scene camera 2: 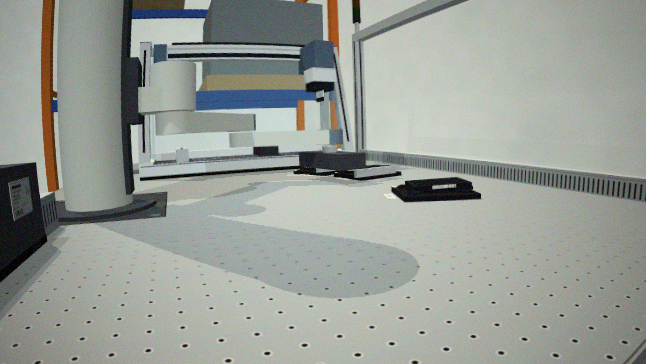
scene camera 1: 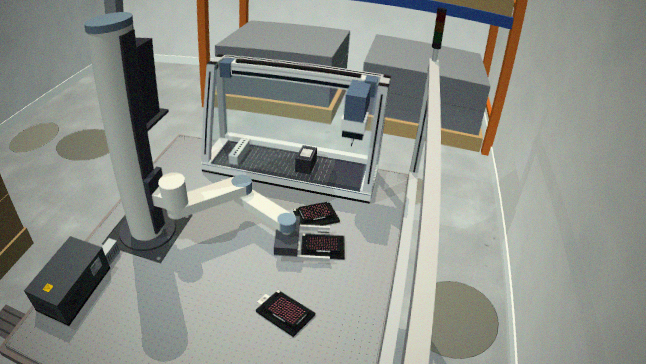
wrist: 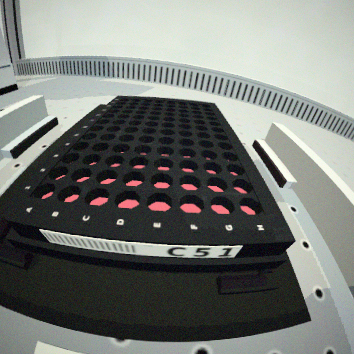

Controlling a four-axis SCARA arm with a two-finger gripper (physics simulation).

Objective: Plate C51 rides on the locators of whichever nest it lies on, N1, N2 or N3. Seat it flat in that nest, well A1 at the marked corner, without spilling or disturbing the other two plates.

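Observation:
Plate C51 [scene camera 1: 323, 243] [wrist: 200, 250], black with pink-filled wells, lies on nest N2 [wrist: 150, 305] [scene camera 2: 370, 177]. In the wrist view its labelled near edge stands above the nest base, over the dark locator blocks [wrist: 245, 284], with a dark gap under it. Row A is on the left and column 1 is nearest, so well A1 is at the near left; the nest's A1 mark does not show there. My gripper [scene camera 1: 329, 244] [wrist: 155, 116] is open, one finger along each long side of the plate, apart from it. The near finger hides most of the plate in scene camera 2.
Another plate [scene camera 1: 316, 212] lies on its nest close behind the far finger. A third plate [scene camera 1: 285, 307] [scene camera 2: 439, 185] lies on a nest toward the front. A gantry machine [scene camera 1: 287, 186] stands behind, a dark control box [scene camera 1: 67, 275] at left, and a guard rail [scene camera 1: 431, 200] at right.

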